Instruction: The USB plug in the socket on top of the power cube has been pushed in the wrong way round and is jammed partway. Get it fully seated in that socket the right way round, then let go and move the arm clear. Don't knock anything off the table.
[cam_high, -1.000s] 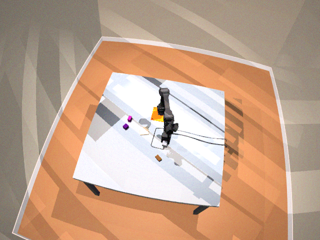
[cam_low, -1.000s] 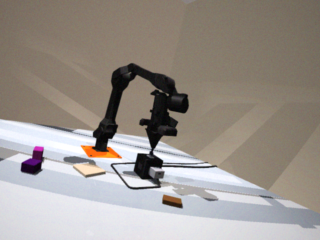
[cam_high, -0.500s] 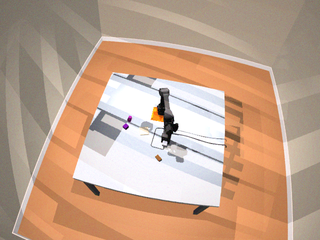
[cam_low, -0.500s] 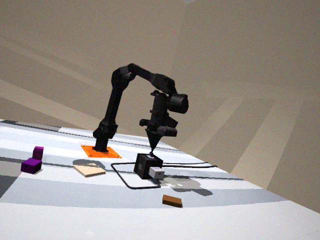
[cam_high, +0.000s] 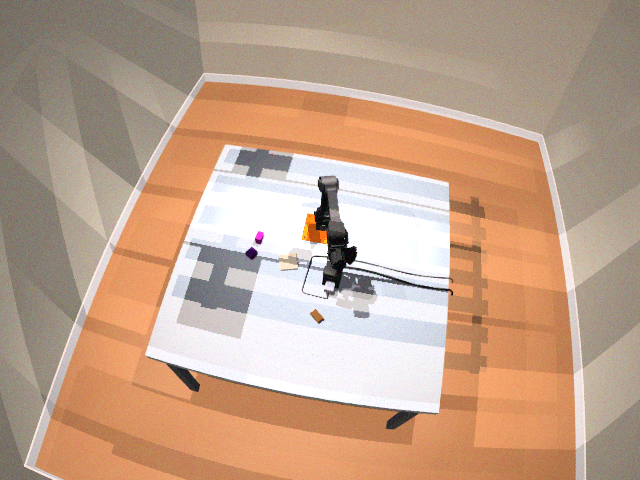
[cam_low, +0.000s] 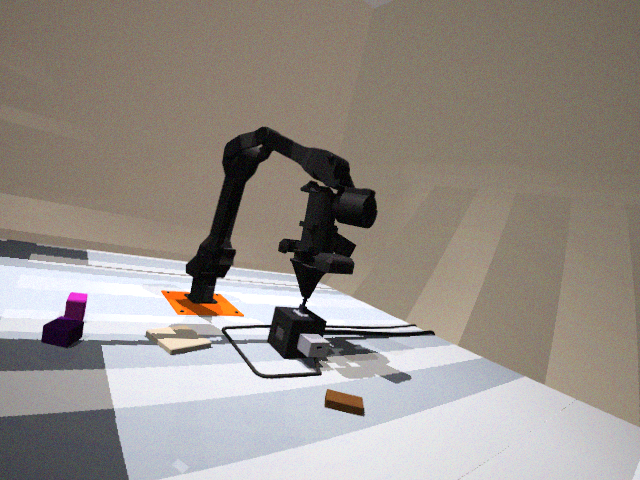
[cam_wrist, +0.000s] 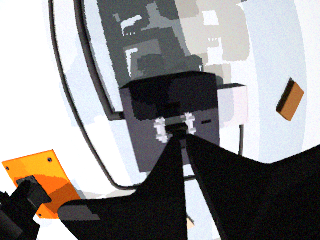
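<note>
The USB plug is 20 mm below my gripper tip. Round my gripper tip: pale socket: 40 mm below; then brown wedge: 190 mm ahead, 60 mm to the right, 100 mm below; then beige slab: 70 mm behind, 210 mm to the right, 100 mm below.
</note>
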